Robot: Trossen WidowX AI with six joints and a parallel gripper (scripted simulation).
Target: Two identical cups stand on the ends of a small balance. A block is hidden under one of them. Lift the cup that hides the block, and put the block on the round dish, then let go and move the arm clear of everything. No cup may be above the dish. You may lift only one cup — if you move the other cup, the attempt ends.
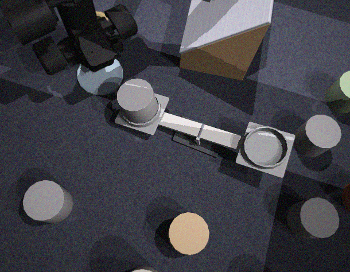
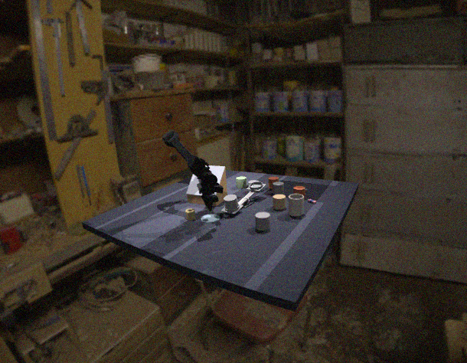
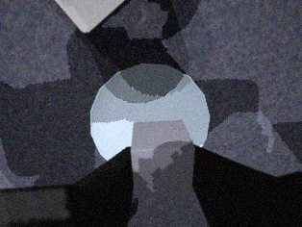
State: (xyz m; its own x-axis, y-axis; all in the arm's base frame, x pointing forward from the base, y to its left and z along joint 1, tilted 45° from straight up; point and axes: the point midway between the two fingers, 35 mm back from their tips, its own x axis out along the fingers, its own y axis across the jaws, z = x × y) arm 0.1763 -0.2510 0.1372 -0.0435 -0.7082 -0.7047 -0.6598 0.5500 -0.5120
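My gripper tip is 5 cm above the pale blue round dish. From my gripper tip the other things lie so: green cylinder: 53 cm to the left, 5 cm behind, 2 cm below; small balance: 24 cm to the left, 11 cm ahead, 1 cm below; tan cup: 32 cm ahead, 25 cm to the left, 2 cm below.
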